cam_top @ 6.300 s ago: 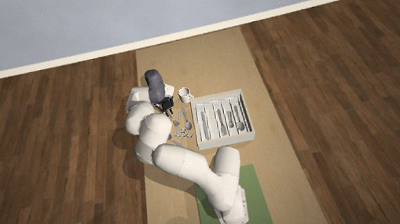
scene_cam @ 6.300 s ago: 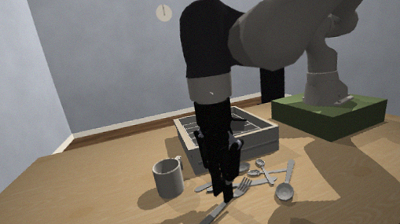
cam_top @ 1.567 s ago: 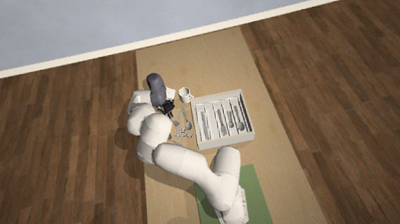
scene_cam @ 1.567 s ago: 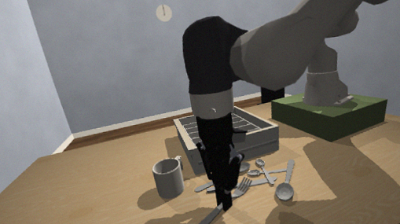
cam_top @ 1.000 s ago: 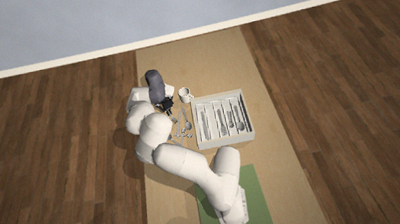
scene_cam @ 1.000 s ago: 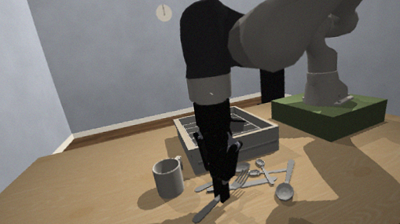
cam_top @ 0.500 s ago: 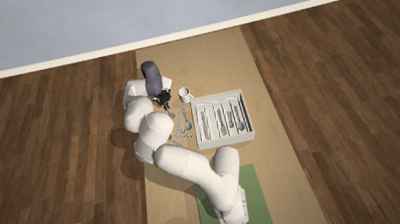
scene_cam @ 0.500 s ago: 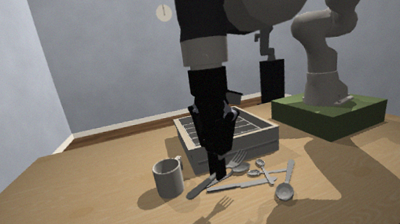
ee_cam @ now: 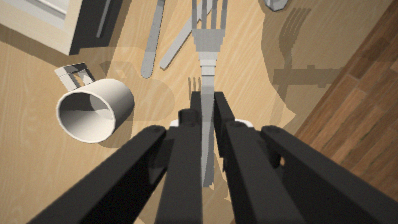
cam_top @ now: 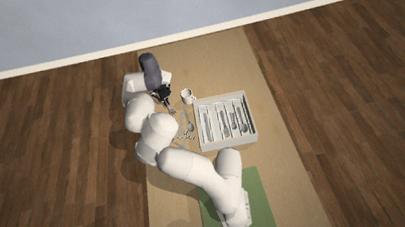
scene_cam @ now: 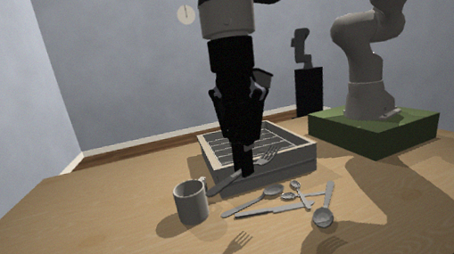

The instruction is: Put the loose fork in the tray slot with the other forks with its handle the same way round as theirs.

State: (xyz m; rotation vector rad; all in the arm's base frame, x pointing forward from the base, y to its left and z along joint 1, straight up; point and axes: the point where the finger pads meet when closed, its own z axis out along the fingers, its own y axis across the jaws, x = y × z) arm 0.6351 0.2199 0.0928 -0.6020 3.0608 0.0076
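Right now my hand is 16 cm past the cutlery tray, 32 cm to the left of it and 15 cm above it. The rest, counted from my hand: white mug 10 cm ahead, 14 cm to the right, 15 cm below.
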